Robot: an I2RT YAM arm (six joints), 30 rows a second.
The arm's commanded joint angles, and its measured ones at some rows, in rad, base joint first. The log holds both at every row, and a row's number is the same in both.
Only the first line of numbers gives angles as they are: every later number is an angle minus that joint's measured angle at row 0.
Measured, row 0: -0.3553 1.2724 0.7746 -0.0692 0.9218 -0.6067
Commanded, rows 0 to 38: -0.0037 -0.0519 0.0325 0.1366 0.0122 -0.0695; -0.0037 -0.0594 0.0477 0.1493 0.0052 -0.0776; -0.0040 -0.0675 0.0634 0.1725 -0.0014 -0.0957; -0.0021 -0.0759 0.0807 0.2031 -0.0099 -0.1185; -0.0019 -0.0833 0.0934 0.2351 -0.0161 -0.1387; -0.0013 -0.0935 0.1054 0.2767 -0.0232 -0.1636; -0.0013 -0.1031 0.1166 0.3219 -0.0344 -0.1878; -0.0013 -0.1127 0.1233 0.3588 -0.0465 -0.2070; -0.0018 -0.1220 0.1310 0.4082 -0.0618 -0.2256; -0.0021 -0.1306 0.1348 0.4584 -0.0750 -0.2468; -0.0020 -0.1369 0.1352 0.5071 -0.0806 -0.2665; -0.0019 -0.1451 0.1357 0.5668 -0.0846 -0.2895; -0.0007 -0.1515 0.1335 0.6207 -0.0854 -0.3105; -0.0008 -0.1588 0.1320 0.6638 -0.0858 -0.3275; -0.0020 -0.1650 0.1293 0.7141 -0.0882 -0.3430; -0.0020 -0.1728 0.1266 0.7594 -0.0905 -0.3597; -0.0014 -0.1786 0.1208 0.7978 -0.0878 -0.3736; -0.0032 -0.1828 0.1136 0.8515 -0.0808 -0.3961; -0.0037 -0.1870 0.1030 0.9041 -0.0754 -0.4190; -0.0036 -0.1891 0.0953 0.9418 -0.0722 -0.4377; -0.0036 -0.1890 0.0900 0.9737 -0.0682 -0.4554; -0.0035 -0.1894 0.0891 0.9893 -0.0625 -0.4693; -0.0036 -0.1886 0.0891 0.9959 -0.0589 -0.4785; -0.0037 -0.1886 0.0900 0.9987 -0.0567 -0.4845; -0.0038 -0.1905 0.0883 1.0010 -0.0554 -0.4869; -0.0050 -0.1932 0.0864 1.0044 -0.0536 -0.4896; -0.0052 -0.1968 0.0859 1.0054 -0.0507 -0.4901; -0.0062 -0.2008 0.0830 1.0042 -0.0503 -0.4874; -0.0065 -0.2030 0.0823 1.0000 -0.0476 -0.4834; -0.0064 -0.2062 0.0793 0.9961 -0.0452 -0.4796; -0.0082 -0.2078 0.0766 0.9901 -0.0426 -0.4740; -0.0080 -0.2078 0.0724 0.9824 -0.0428 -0.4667; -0.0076 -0.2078 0.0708 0.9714 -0.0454 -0.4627; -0.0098 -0.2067 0.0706 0.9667 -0.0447 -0.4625; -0.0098 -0.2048 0.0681 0.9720 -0.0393 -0.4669; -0.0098 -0.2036 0.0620 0.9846 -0.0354 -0.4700; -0.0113 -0.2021 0.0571 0.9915 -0.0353 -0.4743; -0.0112 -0.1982 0.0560 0.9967 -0.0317 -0.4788; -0.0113 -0.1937 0.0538 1.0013 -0.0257 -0.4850
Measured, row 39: 0.0000 -0.1804 0.0427 0.9147 -0.0522 -0.4612
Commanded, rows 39 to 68: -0.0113 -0.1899 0.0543 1.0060 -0.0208 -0.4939; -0.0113 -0.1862 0.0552 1.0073 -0.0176 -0.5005; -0.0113 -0.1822 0.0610 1.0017 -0.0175 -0.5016; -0.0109 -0.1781 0.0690 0.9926 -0.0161 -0.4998; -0.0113 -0.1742 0.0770 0.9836 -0.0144 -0.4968; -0.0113 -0.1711 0.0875 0.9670 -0.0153 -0.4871; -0.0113 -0.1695 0.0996 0.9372 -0.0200 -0.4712; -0.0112 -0.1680 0.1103 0.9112 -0.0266 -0.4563; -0.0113 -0.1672 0.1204 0.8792 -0.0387 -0.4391; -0.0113 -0.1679 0.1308 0.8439 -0.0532 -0.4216; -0.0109 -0.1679 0.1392 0.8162 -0.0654 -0.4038; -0.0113 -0.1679 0.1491 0.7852 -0.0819 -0.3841; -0.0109 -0.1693 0.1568 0.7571 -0.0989 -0.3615; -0.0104 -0.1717 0.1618 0.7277 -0.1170 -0.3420; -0.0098 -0.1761 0.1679 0.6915 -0.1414 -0.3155; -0.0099 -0.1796 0.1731 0.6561 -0.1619 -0.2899; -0.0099 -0.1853 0.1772 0.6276 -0.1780 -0.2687; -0.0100 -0.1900 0.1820 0.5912 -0.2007 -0.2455; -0.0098 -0.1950 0.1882 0.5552 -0.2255 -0.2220; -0.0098 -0.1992 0.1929 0.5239 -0.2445 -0.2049; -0.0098 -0.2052 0.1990 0.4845 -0.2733 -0.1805; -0.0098 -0.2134 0.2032 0.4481 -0.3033 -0.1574; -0.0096 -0.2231 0.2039 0.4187 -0.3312 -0.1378; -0.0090 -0.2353 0.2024 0.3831 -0.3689 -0.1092; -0.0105 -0.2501 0.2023 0.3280 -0.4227 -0.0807; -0.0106 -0.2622 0.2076 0.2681 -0.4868 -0.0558; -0.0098 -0.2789 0.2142 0.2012 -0.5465 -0.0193; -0.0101 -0.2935 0.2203 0.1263 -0.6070 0.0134; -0.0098 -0.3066 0.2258 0.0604 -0.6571 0.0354; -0.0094 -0.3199 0.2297 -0.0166 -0.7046 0.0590
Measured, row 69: -0.0149 -0.2762 0.1743 0.2220 -0.5024 -0.0702
